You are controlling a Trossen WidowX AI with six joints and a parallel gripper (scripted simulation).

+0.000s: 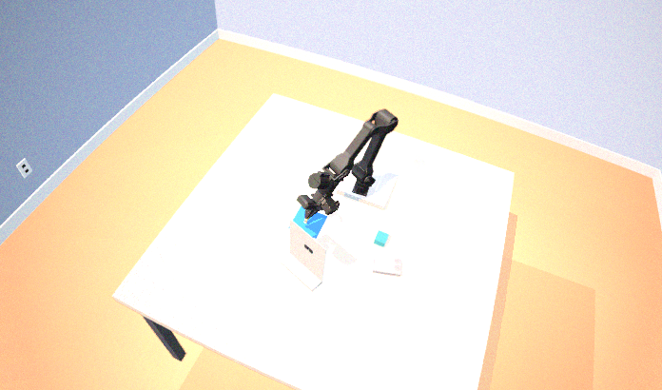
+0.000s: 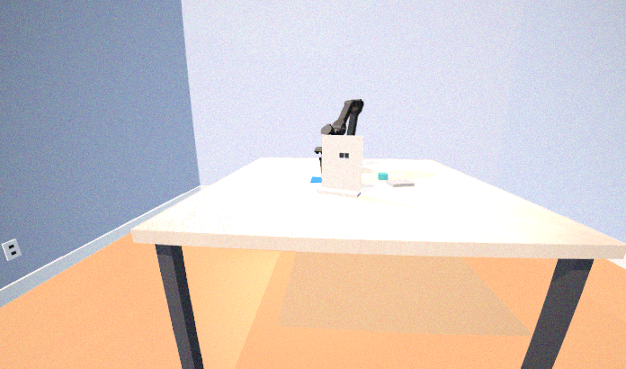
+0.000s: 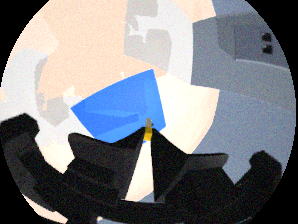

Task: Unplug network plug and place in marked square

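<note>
The blue marked square lies 30 mm below my gripper tip, 10 mm to the left of it and 10 mm behind it. Also, from my gripper tip: network plug: right at my gripper tip; then cyan cube: 300 mm to the left, 20 mm below, 20 mm behind; then white upright panel: 210 mm ahead, 70 mm to the left, 70 mm above.
</note>
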